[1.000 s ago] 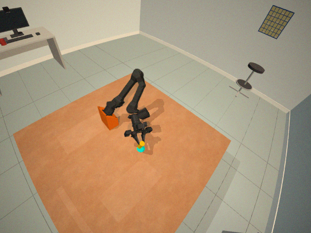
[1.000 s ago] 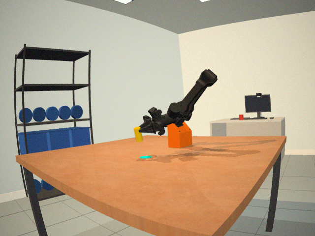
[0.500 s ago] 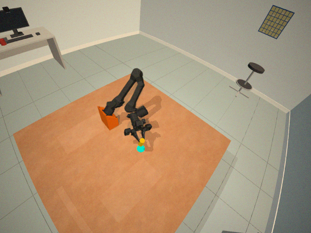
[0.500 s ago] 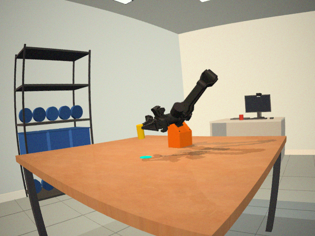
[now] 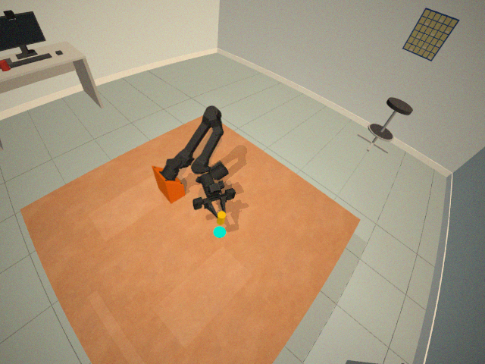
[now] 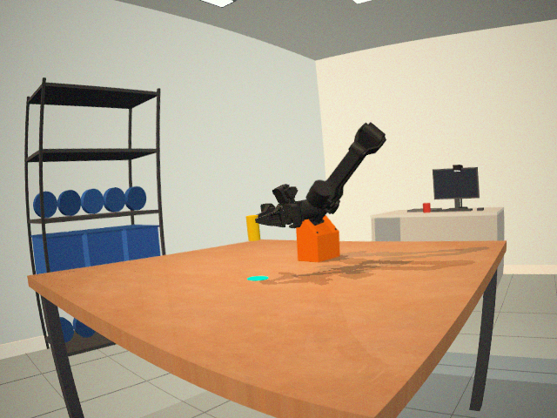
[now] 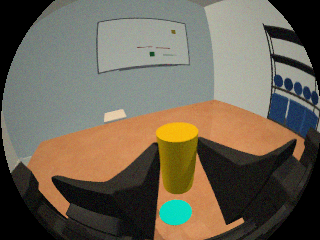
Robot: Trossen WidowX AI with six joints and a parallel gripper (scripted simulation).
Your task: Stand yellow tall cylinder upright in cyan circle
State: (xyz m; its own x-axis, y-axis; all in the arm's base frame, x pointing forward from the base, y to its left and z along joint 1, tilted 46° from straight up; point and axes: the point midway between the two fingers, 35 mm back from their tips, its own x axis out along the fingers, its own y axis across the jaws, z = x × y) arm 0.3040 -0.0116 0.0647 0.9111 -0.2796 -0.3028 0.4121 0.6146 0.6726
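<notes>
My gripper tip is now 160 mm above the cyan circle. Round my gripper tip: yellow cylinder (20 mm below).
</notes>
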